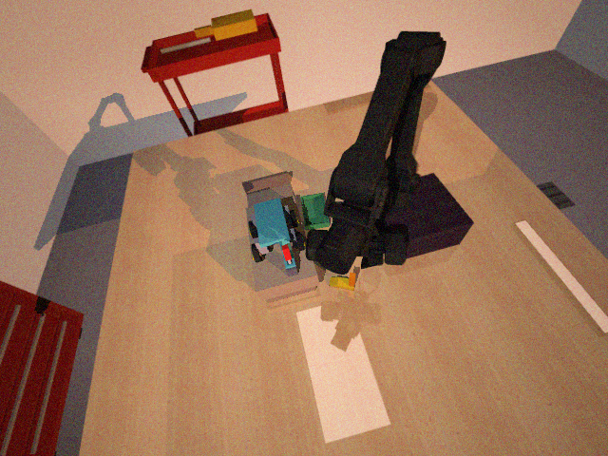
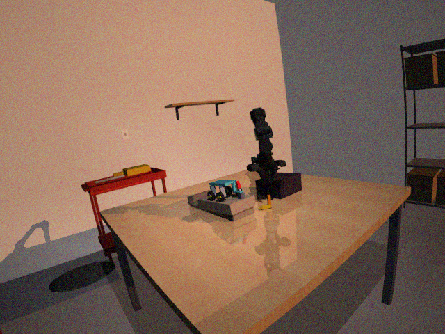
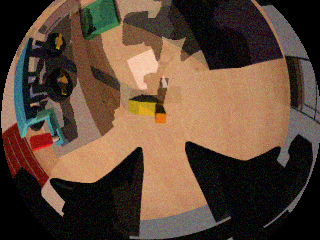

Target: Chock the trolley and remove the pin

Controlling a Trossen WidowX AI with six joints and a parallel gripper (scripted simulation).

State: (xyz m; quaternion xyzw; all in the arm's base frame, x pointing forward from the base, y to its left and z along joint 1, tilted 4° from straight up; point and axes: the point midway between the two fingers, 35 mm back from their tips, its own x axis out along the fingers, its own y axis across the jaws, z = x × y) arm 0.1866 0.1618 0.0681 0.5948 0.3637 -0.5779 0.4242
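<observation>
Now: gripper tip 1 cm short of the yellow chock, 2 cm to the left of it and 11 cm above it. The rest, counted from my gripper tip: trolley (14 cm ahead, 16 cm to the right, 2 cm below); then red-headed stop pin (13 cm ahead, 7 cm to the right); then grey ramp (14 cm ahead, 17 cm to the right, 8 cm below).
</observation>
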